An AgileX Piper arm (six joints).
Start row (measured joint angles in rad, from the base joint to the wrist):
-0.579 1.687 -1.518 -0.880 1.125 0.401
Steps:
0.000 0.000 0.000 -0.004 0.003 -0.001
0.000 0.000 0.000 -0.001 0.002 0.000
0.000 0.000 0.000 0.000 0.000 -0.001
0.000 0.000 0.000 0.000 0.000 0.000
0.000 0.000 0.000 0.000 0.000 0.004
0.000 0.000 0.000 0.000 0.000 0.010
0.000 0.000 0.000 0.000 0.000 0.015
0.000 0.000 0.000 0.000 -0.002 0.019
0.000 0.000 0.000 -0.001 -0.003 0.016
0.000 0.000 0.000 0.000 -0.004 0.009
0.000 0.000 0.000 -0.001 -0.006 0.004
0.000 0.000 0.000 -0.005 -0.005 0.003
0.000 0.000 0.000 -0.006 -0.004 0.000
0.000 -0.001 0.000 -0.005 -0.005 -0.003
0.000 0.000 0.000 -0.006 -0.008 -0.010
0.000 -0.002 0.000 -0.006 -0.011 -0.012
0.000 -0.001 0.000 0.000 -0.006 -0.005
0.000 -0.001 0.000 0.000 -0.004 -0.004
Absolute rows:
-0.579 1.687 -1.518 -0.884 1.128 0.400
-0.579 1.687 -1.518 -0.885 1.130 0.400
-0.579 1.687 -1.518 -0.885 1.130 0.399
-0.579 1.687 -1.518 -0.885 1.130 0.399
-0.579 1.687 -1.518 -0.885 1.130 0.403
-0.579 1.687 -1.518 -0.885 1.130 0.413
-0.579 1.687 -1.518 -0.885 1.130 0.428
-0.579 1.687 -1.518 -0.885 1.128 0.447
-0.579 1.687 -1.518 -0.886 1.125 0.463
-0.579 1.687 -1.518 -0.886 1.121 0.472
-0.579 1.687 -1.518 -0.887 1.115 0.476
-0.579 1.687 -1.518 -0.892 1.110 0.479
-0.579 1.687 -1.518 -0.898 1.106 0.479
-0.579 1.686 -1.518 -0.903 1.101 0.476
-0.579 1.686 -1.518 -0.909 1.093 0.466
-0.579 1.684 -1.518 -0.915 1.082 0.454
-0.579 1.683 -1.518 -0.915 1.076 0.449
-0.579 1.682 -1.518 -0.915 1.072 0.445

